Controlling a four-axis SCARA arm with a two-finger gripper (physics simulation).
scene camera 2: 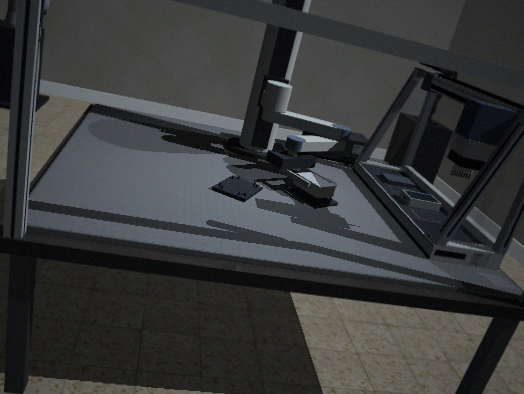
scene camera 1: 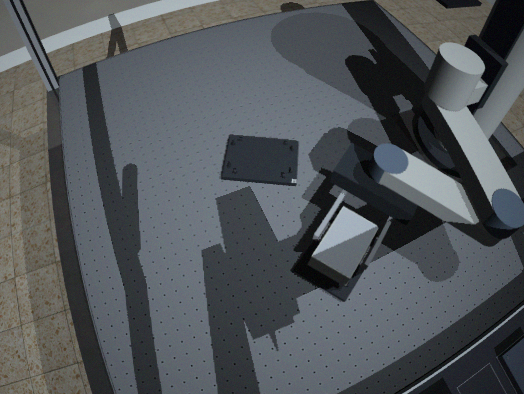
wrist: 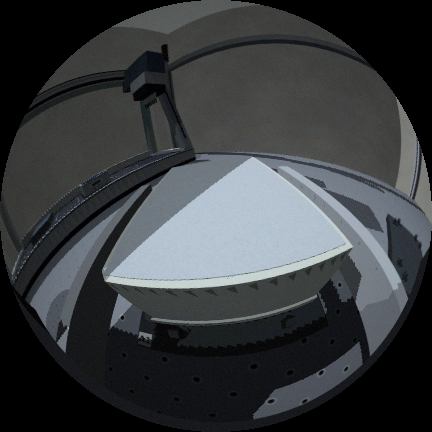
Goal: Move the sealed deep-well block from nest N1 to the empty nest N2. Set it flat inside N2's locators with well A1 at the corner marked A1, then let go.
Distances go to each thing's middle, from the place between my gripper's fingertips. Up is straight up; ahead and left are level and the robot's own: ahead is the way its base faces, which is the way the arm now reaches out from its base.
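The pale grey block (scene camera 1: pixel 339 253) is here, and my hand is 10 mm above it, 10 mm to the left of it and 20 mm past it.
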